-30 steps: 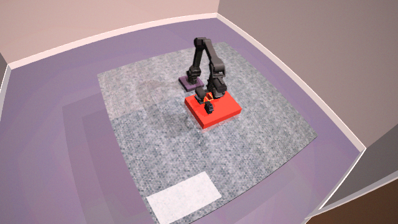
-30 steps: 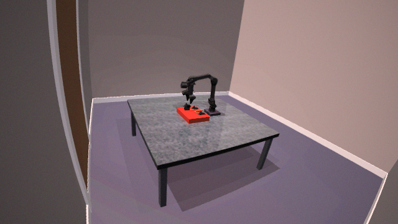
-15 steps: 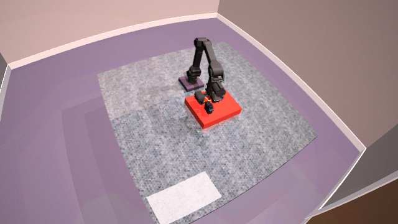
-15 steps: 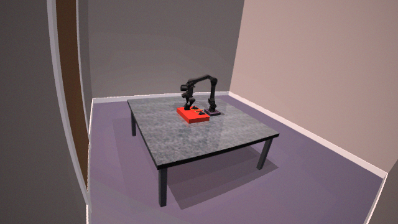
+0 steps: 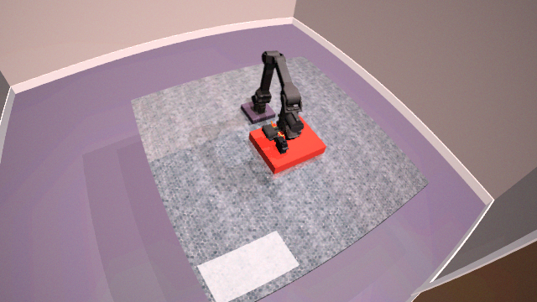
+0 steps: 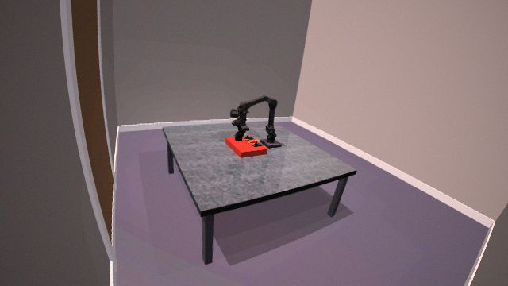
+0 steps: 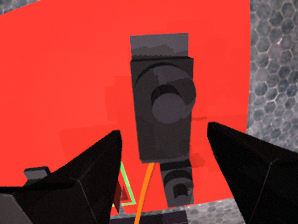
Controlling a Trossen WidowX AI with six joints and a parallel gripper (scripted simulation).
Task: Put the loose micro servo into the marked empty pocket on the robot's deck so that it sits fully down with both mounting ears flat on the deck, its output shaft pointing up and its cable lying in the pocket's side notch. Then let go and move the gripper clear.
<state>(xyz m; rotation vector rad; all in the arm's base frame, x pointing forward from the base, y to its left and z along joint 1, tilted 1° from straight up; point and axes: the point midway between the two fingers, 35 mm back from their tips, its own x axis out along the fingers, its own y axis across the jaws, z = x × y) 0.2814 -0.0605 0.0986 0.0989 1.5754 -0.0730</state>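
Right now the red deck is 70 mm to the left of my gripper tip, 70 mm below it and 20 mm ahead of it.
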